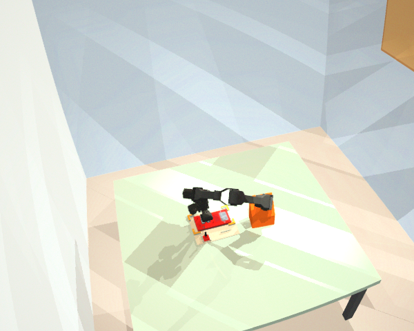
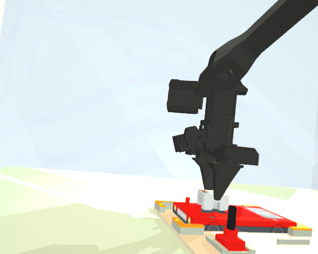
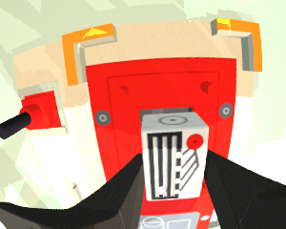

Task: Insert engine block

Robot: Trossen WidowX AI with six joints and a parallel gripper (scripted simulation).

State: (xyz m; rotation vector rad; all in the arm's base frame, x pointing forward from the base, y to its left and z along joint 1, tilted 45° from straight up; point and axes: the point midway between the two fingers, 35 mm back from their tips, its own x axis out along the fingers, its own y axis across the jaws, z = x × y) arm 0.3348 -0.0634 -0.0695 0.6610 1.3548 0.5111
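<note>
My gripper tip is 10 mm above the engine block.
</note>
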